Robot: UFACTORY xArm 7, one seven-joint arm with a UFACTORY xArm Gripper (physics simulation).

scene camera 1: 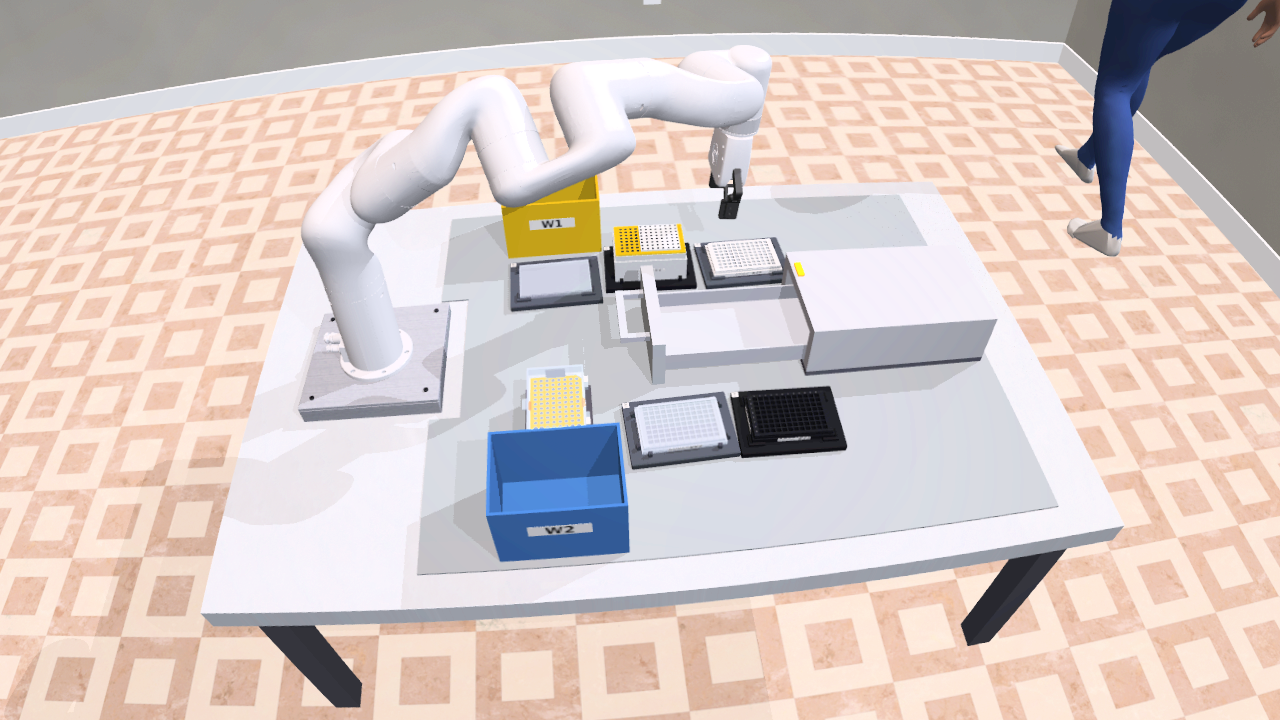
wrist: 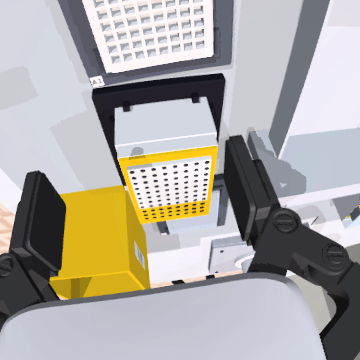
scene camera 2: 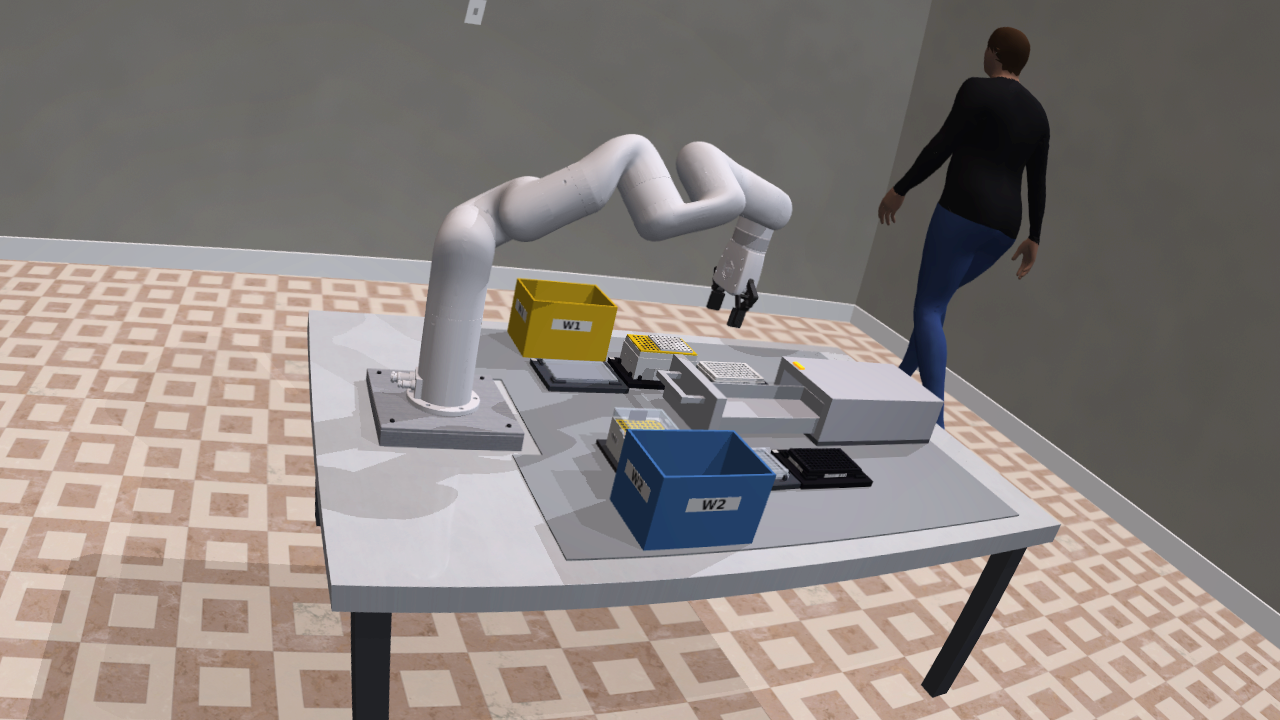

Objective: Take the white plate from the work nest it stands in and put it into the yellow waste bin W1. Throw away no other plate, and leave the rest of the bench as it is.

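Frame: origin at the arm's base, x ahead, y left, z up, level; metres.
Where they show: gripper, fingertip midpoint: [scene camera 1: 721,202] [wrist: 137,171] [scene camera 2: 722,317]; arm's base, link origin: [scene camera 1: 377,355] [scene camera 2: 442,400].
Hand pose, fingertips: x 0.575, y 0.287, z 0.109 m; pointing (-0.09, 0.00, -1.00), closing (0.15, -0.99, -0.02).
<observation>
Things, the pixels of their top centre, and the offset from my fingertips. "pt": a spot on its surface instead.
- white plate, top centre: [scene camera 1: 743,254] [scene camera 2: 731,370] dx +0.047, dy -0.011, dz -0.108 m
- yellow waste bin W1, top centre: [wrist: 98,290] [scene camera 1: 549,183] [scene camera 2: 566,292] dx -0.316, dy +0.074, dz -0.014 m
- yellow-topped tip box, top centre: [wrist: 172,196] [scene camera 1: 649,237] [scene camera 2: 662,342] dx -0.128, dy -0.032, dz -0.057 m
- open drawer, surface spot: [scene camera 1: 657,349] pt dx -0.107, dy -0.316, dz -0.050 m
- grey cabinet, surface spot: [scene camera 1: 895,304] pt dx +0.279, dy -0.219, dz -0.032 m
- paler plate, top centre: [scene camera 1: 680,421] [scene camera 2: 748,460] dx -0.071, dy -0.408, dz -0.108 m
- black plate, top centre: [scene camera 1: 789,412] [scene camera 2: 825,459] dx +0.096, dy -0.387, dz -0.108 m
- yellow tip rack, top centre: [scene camera 1: 555,396] [scene camera 2: 652,425] dx -0.254, dy -0.408, dz -0.057 m
- blue bin W2, top centre: [scene camera 1: 554,467] [scene camera 2: 701,452] dx -0.235, dy -0.565, dz -0.014 m
The white plate [scene camera 1: 742,257] [scene camera 2: 731,372] [wrist: 152,32] with a grid of wells sits in a dark grey work nest [scene camera 1: 780,274] [wrist: 225,50] at the back of the bench, right of the tip box; its far part is cut off in the wrist view. The yellow waste bin W1 [scene camera 1: 553,234] [scene camera 2: 563,335] [wrist: 97,230] stands open-topped at the back left, partly behind the arm in scene camera 1. My gripper [scene camera 1: 726,207] [scene camera 2: 725,313] [wrist: 137,171] is open and empty. It hangs above the back of the bench, near the white plate and clear of it.
A yellow-topped tip box [scene camera 1: 648,254] [scene camera 2: 657,356] [wrist: 170,185] stands between bin and plate. An open drawer [scene camera 1: 657,349] extends from a grey cabinet [scene camera 1: 895,304]. A paler plate [scene camera 1: 680,424], black plate [scene camera 1: 789,413], yellow tip rack [scene camera 1: 555,400] and blue bin W2 [scene camera 1: 559,534] are in front.
</observation>
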